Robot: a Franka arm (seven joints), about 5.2 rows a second.
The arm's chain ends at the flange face. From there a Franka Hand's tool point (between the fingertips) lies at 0.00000 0.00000 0.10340 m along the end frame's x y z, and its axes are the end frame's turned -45 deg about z.
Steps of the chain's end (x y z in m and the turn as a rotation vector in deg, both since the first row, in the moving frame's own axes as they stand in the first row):
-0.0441 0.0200 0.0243 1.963 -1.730 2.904
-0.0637 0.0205 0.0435 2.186 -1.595 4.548
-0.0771 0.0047 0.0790 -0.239 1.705 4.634
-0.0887 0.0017 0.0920 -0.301 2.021 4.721
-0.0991 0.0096 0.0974 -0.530 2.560 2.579
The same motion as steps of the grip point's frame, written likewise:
-0.0449 -0.0217 0.0242 2.611 0.165 2.904
-0.0586 -0.0353 0.0434 2.674 0.418 4.548
-0.0561 -0.0486 0.0790 -1.375 1.037 4.634
-0.0619 -0.0585 0.0919 -1.642 1.216 4.721
-0.0744 -0.0593 0.0973 -2.185 1.435 2.579

